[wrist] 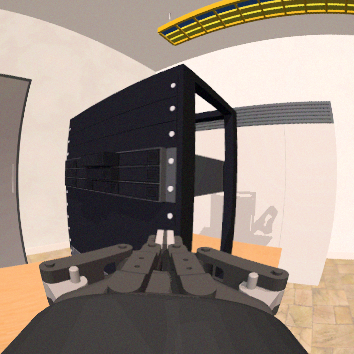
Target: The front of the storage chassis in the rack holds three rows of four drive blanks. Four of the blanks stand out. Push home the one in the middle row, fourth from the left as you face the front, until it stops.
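Places are measured from the arm's base along level axes (x left, y back, z up), in metres.
Pixels of known places: gripper, fingertip midpoint: (pixel 164 239).
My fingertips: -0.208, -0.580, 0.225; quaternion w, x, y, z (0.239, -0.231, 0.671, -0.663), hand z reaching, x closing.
Note:
Ahead of a thing's pixels: the offset from my fingertips to its top centre, as dx, dy, dz. "pt": to the spot under its first point. Level surfaces: height alone.
The black rack (pixel 125 225) stands at an angle, its front facing left. The storage chassis @(pt +0.080, -0.111, +0.055) (pixel 171 176) shows by its grey right ear and three rows of dark blanks. The middle-row fourth blank @(+0.149, -0.155, +0.072) (pixel 137 176) is at the right end, between the top-row fourth blank @(+0.149, -0.155, +0.101) (pixel 135 159) and the bottom-row fourth blank @(+0.149, -0.155, +0.044) (pixel 137 191); these three look about level with one another. Further left, a top-row blank (pixel 101 159) and a middle-row blank @(+0.259, -0.137, +0.072) (pixel 101 173) stand out. The leftmost blanks are small and dark. My gripper (pixel 164 239) is shut and empty, its tips below the chassis in view, apart from the blanks.
The rack's open side frame @(pt +0.073, -0.365, +0.060) (pixel 229 175) stands right of its front. An orange-brown table top @(dz -0.353) (pixel 15 295) shows at the lower left and behind the rack. A yellow overhead tray (pixel 260 15) hangs above. A pale cabinet (pixel 305 200) stands behind, with tiled floor (pixel 325 305) at right.

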